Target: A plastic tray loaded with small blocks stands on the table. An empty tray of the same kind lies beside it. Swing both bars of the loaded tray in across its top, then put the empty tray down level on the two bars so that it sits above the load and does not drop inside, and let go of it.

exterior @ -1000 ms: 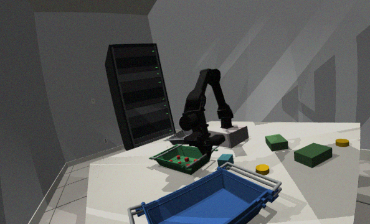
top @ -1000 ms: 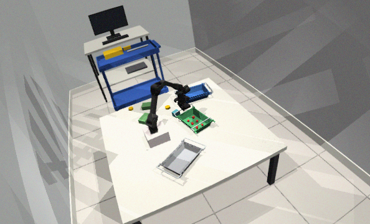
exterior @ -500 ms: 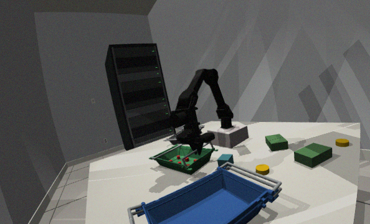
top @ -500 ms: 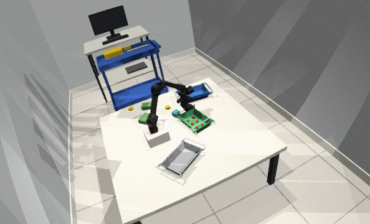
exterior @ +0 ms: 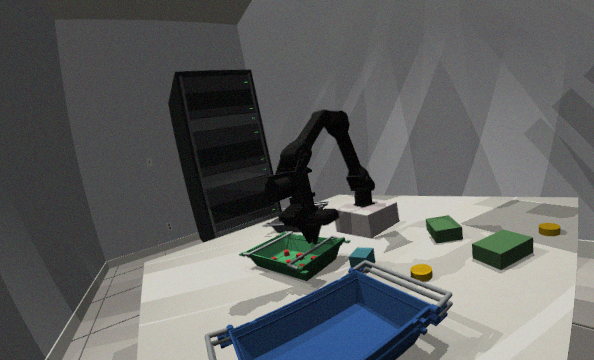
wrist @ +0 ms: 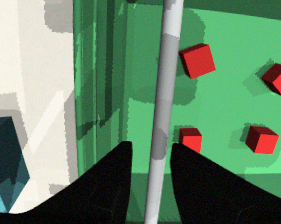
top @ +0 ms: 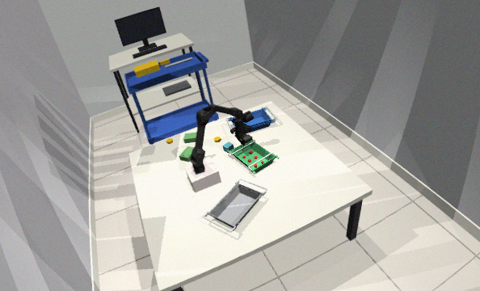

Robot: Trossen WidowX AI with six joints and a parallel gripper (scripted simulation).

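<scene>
Right now the grey tray is 190 mm behind my gripper tip, 480 mm to the right of it and 40 mm below it. Also, from my gripper tip: teal cube 90 mm behind, 100 mm to the left, 60 mm below.
</scene>
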